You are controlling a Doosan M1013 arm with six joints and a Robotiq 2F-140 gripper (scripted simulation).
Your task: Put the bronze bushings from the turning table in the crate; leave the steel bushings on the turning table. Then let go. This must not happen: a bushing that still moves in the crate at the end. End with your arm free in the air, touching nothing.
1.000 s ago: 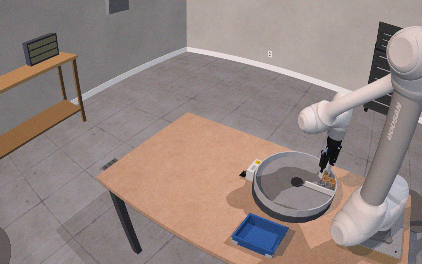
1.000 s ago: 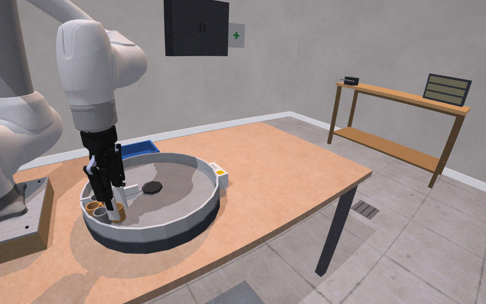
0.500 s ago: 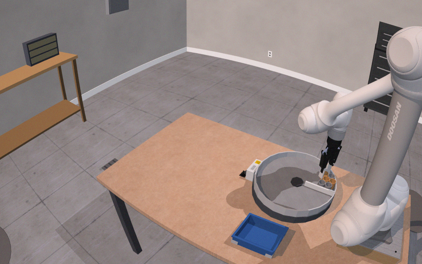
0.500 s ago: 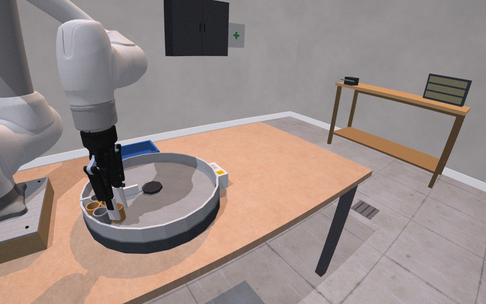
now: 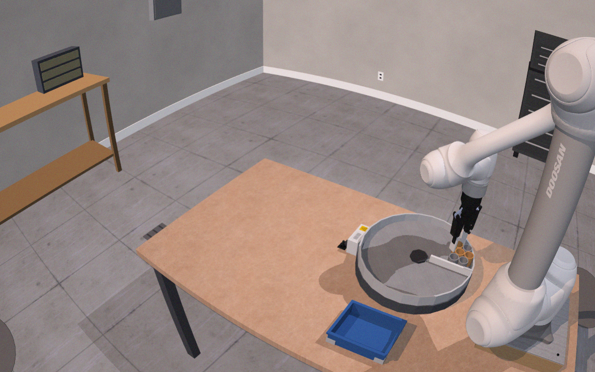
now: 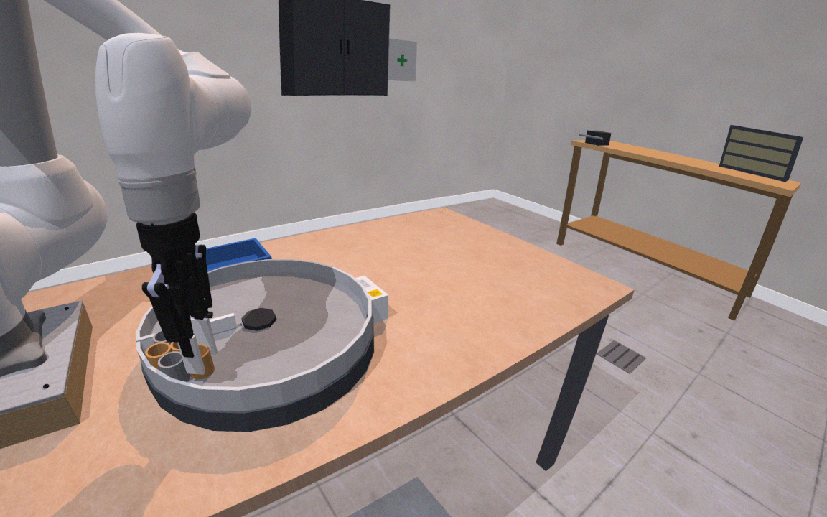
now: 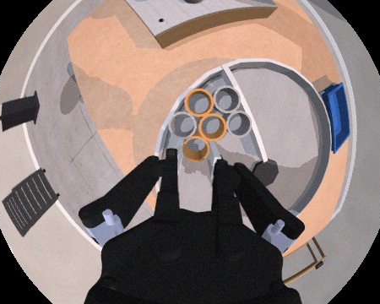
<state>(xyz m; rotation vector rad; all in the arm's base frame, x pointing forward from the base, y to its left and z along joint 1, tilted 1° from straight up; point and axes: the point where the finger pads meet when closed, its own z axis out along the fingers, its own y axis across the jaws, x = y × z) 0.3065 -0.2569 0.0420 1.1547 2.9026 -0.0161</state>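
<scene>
Now: hand 20 cm short of the blue crate, 42 cm to the right of it and 8 cm above it. From my hand the other things lie so: grey turning table 13 cm ahead, 8 cm to the left, 5 cm below.
</scene>
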